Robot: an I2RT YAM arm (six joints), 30 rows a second.
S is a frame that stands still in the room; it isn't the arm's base.
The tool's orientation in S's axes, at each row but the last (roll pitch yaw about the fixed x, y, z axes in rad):
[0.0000 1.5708 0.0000]
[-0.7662 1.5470 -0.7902]
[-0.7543 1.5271 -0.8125]
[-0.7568 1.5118 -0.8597]
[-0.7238 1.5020 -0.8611]
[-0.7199 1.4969 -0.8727]
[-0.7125 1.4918 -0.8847]
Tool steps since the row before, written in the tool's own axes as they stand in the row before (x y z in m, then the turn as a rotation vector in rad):
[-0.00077 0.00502 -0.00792 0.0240 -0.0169 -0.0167]
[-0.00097 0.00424 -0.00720 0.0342 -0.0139 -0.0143]
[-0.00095 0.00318 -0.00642 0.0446 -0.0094 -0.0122]
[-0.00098 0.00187 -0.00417 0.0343 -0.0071 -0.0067]
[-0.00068 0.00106 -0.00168 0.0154 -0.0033 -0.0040]
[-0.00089 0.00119 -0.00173 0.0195 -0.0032 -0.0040]
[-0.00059 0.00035 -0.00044 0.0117 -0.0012 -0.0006]
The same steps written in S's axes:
[-0.00792 0.00502 0.00077 -0.0167 -0.0169 -0.0240]
[-0.00711 0.00443 0.00078 -0.0141 -0.0141 -0.0342]
[-0.00625 0.00357 0.00065 -0.0114 -0.0101 -0.0447]
[-0.00399 0.00233 0.00072 -0.0061 -0.0079 -0.0342]
[-0.00155 0.00131 0.00054 -0.0037 -0.0035 -0.0154]
[-0.00157 0.00149 0.00073 -0.0035 -0.0037 -0.0195]
[-0.00040 0.00045 0.00054 -0.0002 -0.0018 -0.0116]

